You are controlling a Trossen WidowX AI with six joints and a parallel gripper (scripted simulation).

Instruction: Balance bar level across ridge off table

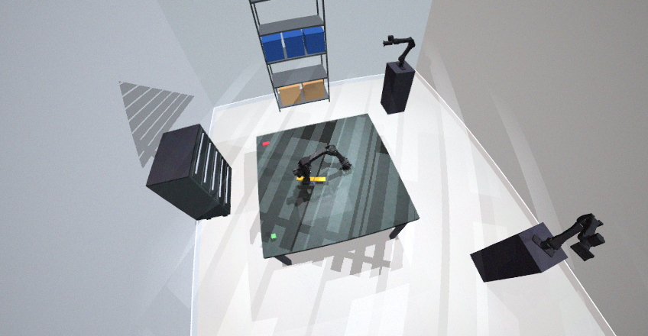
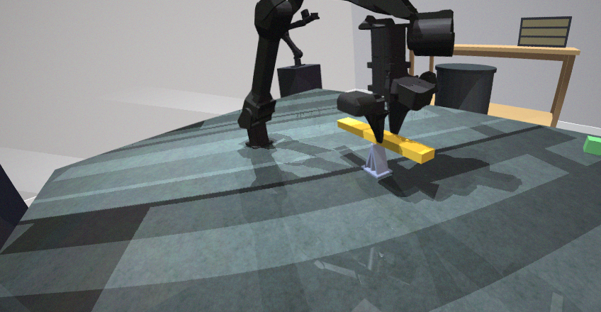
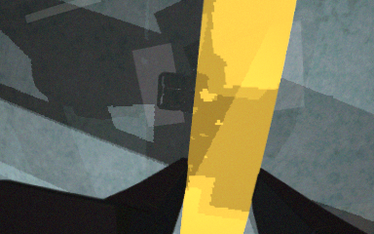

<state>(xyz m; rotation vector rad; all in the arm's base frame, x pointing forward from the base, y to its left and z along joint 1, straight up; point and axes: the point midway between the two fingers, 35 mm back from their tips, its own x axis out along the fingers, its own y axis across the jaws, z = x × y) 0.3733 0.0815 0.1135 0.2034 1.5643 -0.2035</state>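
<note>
The yellow bar is 3 cm behind my gripper tip and 1 cm to the left of it. The rest, counted from my gripper tip: small red block 58 cm to the right, 37 cm ahead, 7 cm below; small green block 42 cm to the left, 37 cm ahead, 6 cm below.
</note>
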